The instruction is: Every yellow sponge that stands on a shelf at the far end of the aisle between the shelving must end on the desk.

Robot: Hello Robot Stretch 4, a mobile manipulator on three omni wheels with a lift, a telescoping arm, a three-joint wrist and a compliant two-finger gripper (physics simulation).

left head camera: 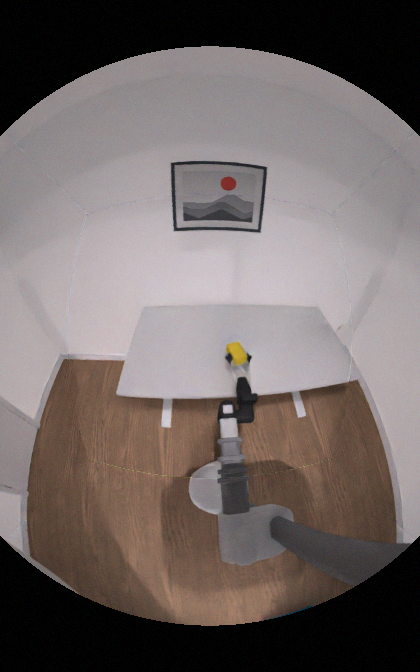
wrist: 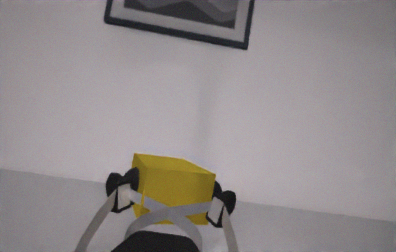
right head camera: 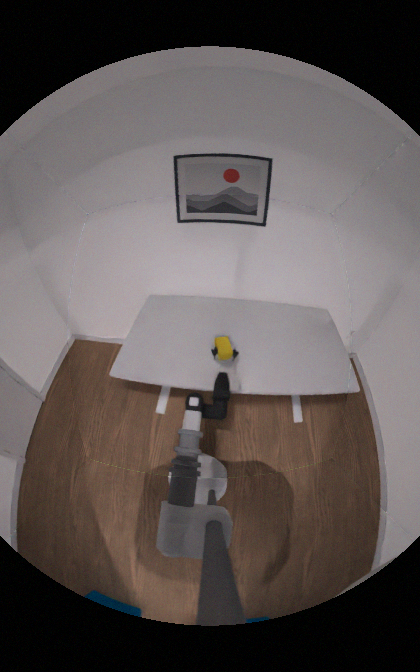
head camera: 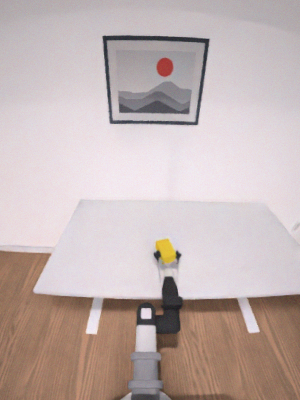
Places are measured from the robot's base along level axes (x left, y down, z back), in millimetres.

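Pixels of known places: gripper, fingertip midpoint: (wrist: 173, 187) (head camera: 167, 251).
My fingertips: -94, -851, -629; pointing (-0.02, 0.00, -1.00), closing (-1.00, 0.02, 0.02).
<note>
Behind a point stands the place of what it marks, as x, y, z.
A yellow sponge (head camera: 165, 250) {-82, -877, -611} (left head camera: 237, 353) (right head camera: 223, 347) (wrist: 175, 190) {-95, -861, -577} is between the two black fingertips of my gripper (head camera: 167, 255) {-94, -851, -629} (left head camera: 239, 357) (right head camera: 225, 353) (wrist: 173, 187) {-94, -851, -629}, which is shut on it. Gripper and sponge are over the middle of the white desk (head camera: 100, 250) {269, -693, -750} (left head camera: 165, 350) (right head camera: 295, 350) (wrist: 320, 225) {-571, -692, -1076}. Whether the sponge's underside touches the desk top cannot be told from these views. The aisle and its shelving do not show recognisably in any view.
A framed picture (head camera: 156, 121) {-48, -1289, -1253} (left head camera: 217, 230) (right head camera: 221, 222) (wrist: 175, 36) {-25, -1272, -1268} hangs on the white wall behind the desk. My arm (head camera: 146, 365) {-2, -956, -186} (left head camera: 232, 470) (right head camera: 186, 465) reaches over the wooden floor and the desk's front edge. Side walls stand left and right. Blue pieces (right head camera: 114, 603) show at the bottom edge behind me.
</note>
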